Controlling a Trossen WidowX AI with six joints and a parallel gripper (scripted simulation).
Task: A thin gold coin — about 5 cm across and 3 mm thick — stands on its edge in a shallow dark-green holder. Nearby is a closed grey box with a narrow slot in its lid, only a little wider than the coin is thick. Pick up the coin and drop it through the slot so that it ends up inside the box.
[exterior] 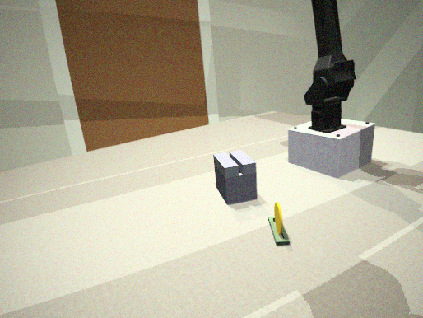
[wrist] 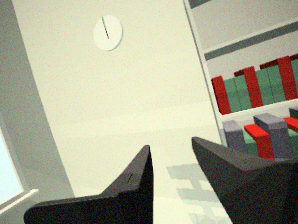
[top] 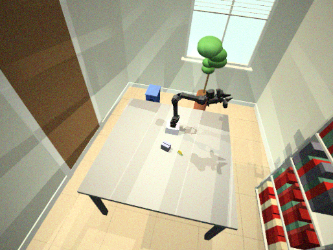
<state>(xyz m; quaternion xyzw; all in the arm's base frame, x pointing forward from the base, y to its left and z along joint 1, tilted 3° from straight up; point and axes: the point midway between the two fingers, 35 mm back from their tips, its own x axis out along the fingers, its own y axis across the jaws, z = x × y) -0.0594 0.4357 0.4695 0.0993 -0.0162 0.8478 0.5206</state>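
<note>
The gold coin lies 32 cm ahead of my gripper tip, 31 cm to the right of it and 55 cm below it.
</note>
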